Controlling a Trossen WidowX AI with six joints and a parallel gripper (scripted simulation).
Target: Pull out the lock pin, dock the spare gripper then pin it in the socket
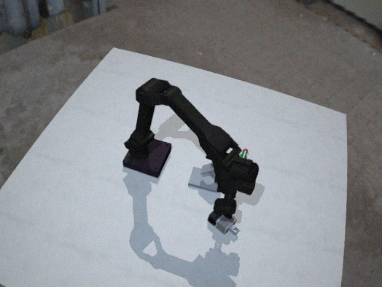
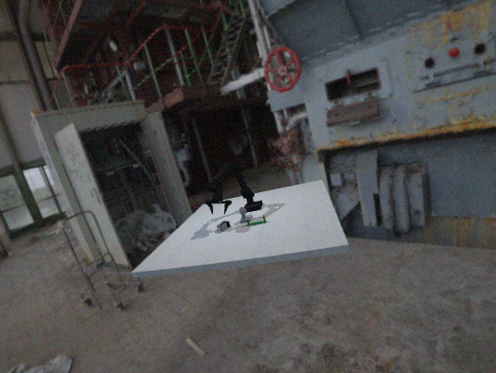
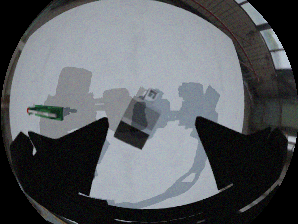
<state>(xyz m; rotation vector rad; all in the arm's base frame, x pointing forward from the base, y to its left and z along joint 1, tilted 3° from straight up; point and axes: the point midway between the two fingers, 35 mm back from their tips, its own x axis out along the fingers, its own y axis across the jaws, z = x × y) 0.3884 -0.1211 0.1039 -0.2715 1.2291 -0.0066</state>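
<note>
Right now the spare gripper is 10 cm below my gripper tip. The rest, counted from my gripper tip: grey mount: 15 cm to the left, 11 cm behind, 7 cm below; then green block: 26 cm to the left, 10 cm below, 3 cm behind.
</note>
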